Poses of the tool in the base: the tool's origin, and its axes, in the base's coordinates. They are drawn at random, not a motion.
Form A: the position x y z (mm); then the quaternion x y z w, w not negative.
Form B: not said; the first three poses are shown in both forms.
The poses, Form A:
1: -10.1, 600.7, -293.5, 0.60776, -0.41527, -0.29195, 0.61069
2: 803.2, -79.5, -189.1, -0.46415, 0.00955, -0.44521, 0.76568
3: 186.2, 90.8, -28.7, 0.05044, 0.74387, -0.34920, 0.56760
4: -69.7, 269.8, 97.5, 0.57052, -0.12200, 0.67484, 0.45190
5: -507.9, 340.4, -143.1, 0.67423, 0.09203, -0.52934, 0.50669
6: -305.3, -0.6, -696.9, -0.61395, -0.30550, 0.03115, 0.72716
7: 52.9, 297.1, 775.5, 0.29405, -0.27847, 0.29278, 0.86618
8: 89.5, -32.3, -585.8, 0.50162, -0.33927, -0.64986, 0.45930
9: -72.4, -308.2, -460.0, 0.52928, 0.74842, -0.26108, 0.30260
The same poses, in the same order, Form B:
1: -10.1, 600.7, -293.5, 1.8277, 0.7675, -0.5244, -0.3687
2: 803.2, -79.5, -189.1, 1.3974, -0.7216, 0.0148, -0.6922
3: 186.2, 90.8, -28.7, 1.9344, 0.0613, 0.9035, -0.4241
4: -69.7, 269.8, 97.5, 2.2038, 0.6395, -0.1368, 0.7565
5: -507.9, 340.4, -143.1, 2.0789, 0.7821, 0.1067, -0.6140
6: -305.3, -0.6, -696.9, 1.5132, -0.8944, -0.4450, 0.0454
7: 52.9, 297.1, 775.5, 1.0466, 0.5884, -0.5572, 0.5859
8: 89.5, -32.3, -585.8, 2.1872, 0.5647, -0.3819, -0.7316
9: -72.4, -308.2, -460.0, 2.5268, 0.5553, 0.7852, -0.2739
